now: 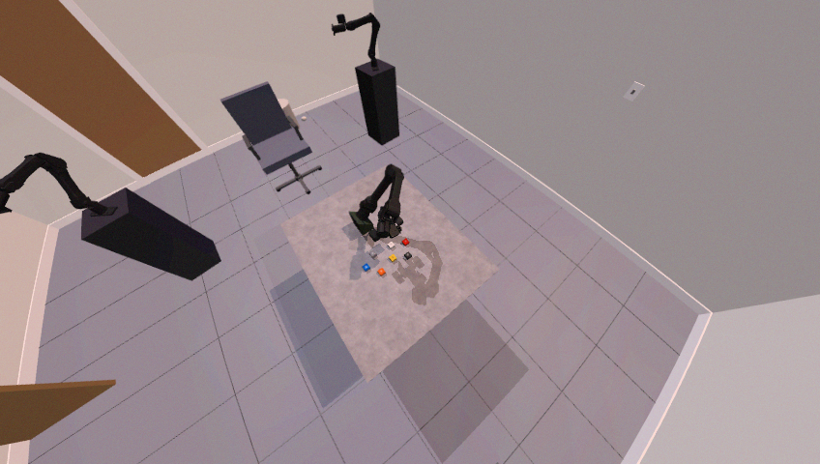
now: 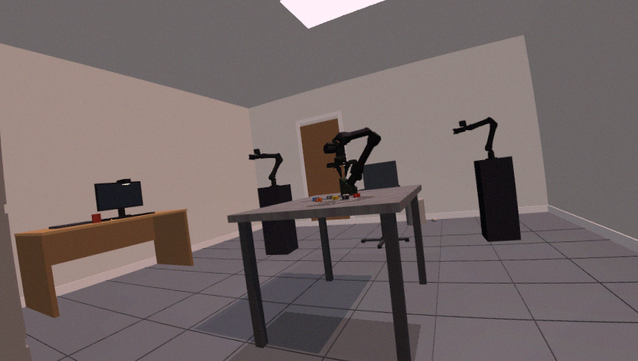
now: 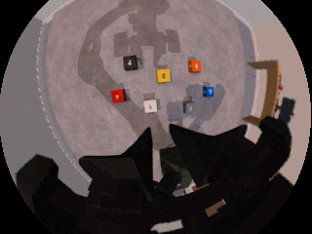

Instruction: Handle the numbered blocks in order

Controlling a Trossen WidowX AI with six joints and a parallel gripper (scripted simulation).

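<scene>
Now: the yellow block 110 mm below my gripper tip, 80 mm ahead of it and 40 mm to the right of it. From my gripper tip the other things lie so: red block: 110 mm below, 80 mm to the left, 50 mm ahead; orange block: 140 mm to the right, 110 mm below, 100 mm ahead; dark grey block: 130 mm ahead, 110 mm below, 30 mm to the left.
</scene>
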